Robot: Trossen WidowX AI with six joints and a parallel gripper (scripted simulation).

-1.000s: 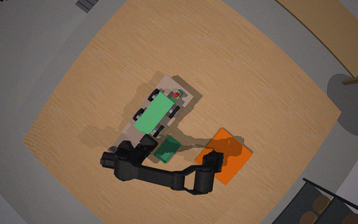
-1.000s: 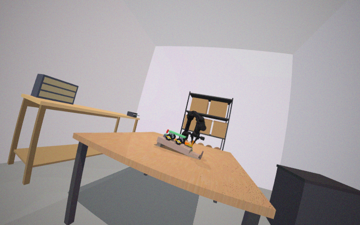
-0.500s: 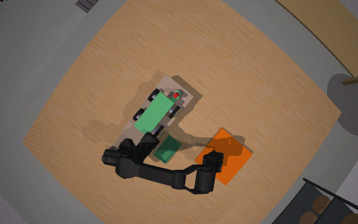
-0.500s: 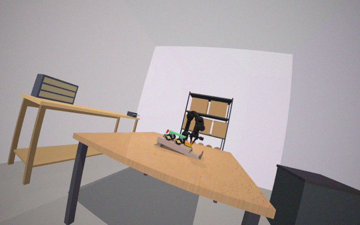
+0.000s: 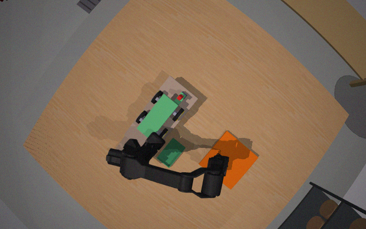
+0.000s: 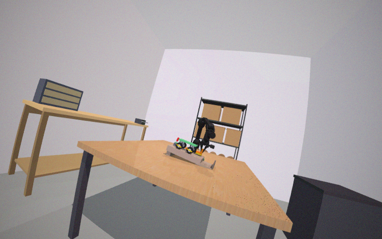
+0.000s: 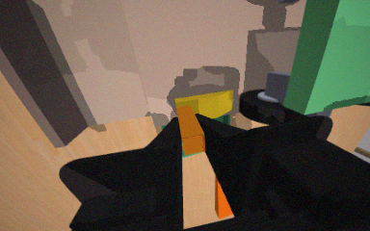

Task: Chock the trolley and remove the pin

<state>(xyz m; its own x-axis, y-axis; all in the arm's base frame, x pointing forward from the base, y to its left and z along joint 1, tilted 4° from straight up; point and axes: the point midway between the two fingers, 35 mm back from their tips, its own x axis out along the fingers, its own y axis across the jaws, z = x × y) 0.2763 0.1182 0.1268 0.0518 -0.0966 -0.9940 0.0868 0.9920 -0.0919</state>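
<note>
My gripper tip is now 2 cm to the left of the yellow chock and 1 cm above it. The rest, counted from my gripper tip: green tray: 10 cm below, 8 cm behind, 3 cm to the right; beige ramp: 14 cm to the right, 5 cm ahead, 4 cm below; green-topped trolley: 14 cm to the right, 5 cm ahead, 3 cm above.
</note>
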